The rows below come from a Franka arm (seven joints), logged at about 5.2 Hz.
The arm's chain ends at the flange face. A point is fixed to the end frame.
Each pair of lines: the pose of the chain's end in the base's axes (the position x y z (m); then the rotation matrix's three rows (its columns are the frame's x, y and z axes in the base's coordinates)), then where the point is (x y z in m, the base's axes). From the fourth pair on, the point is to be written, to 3 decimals.
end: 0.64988 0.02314 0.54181; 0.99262 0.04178 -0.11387; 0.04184 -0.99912 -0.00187; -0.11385 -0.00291 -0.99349
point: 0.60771 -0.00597 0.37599
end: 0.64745 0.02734 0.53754; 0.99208 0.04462 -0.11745; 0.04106 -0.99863 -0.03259; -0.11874 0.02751 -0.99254
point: 0.60476 -0.00694 0.37284
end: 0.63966 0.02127 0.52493; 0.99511 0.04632 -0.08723; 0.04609 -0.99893 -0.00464; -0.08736 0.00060 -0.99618
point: 0.60207 -0.00840 0.35811
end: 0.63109 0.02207 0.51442; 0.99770 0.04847 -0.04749; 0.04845 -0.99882 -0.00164; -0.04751 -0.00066 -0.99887
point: 0.600 -0.007 0.346
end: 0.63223 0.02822 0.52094; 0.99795 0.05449 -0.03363; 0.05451 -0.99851 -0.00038; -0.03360 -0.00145 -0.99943
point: 0.604 -0.001 0.352
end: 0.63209 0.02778 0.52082; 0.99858 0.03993 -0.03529; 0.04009 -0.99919 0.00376; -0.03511 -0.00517 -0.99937
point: 0.603 0.000 0.352
